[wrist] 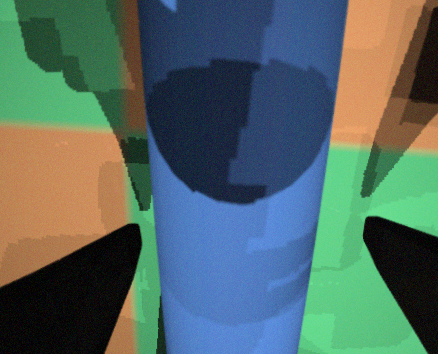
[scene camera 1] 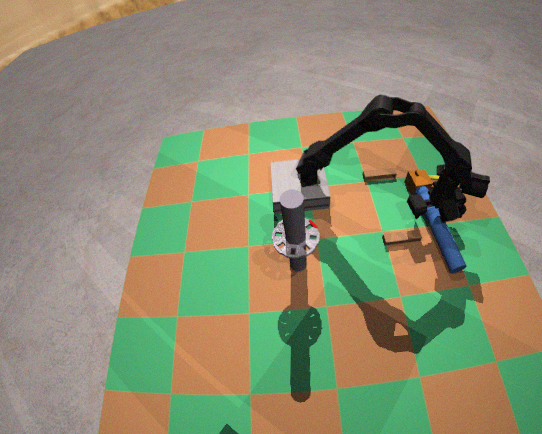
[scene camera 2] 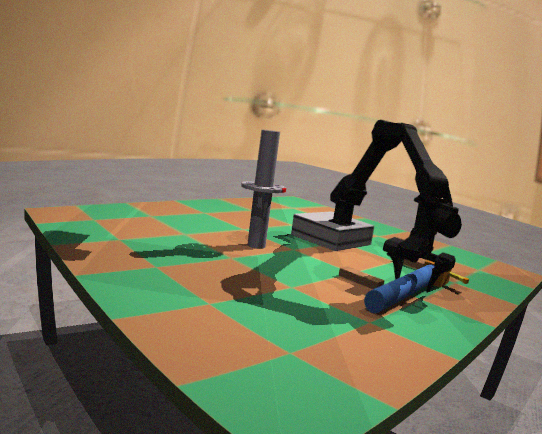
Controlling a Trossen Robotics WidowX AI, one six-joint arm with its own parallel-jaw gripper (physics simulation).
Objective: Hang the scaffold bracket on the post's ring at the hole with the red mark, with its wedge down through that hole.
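The scaffold bracket lies tilted above the table, with a blue tube point(scene camera 1: 446, 245) point(scene camera 2: 382, 297) point(wrist: 235, 280), an orange head point(scene camera 1: 419, 179) point(scene camera 2: 442, 278) and a yellow wedge point(scene camera 1: 435, 177) point(scene camera 2: 460, 278) sticking out beside the head. My gripper point(scene camera 1: 434, 210) point(scene camera 2: 415, 283) point(wrist: 251, 230) is open, pointing down, with its fingers on either side of the tube near the head. Gaps show between tube and fingertips in the wrist view. The grey post point(scene camera 1: 293, 215) point(scene camera 2: 265, 160) stands upright and carries the pale holed ring point(scene camera 1: 316, 240) point(scene camera 2: 250, 186). The red mark point(scene camera 1: 313, 224) point(scene camera 2: 283, 190) is on the ring's robot side.
Two brown wooden blocks lie near the bracket: one block point(scene camera 1: 380, 177) towards the head, the other block point(scene camera 1: 402, 239) point(scene camera 2: 361, 276) left of the tube. The robot's grey base point(scene camera 1: 285, 180) point(scene camera 2: 320, 235) stands close behind the post. The upper arm arches above the table.
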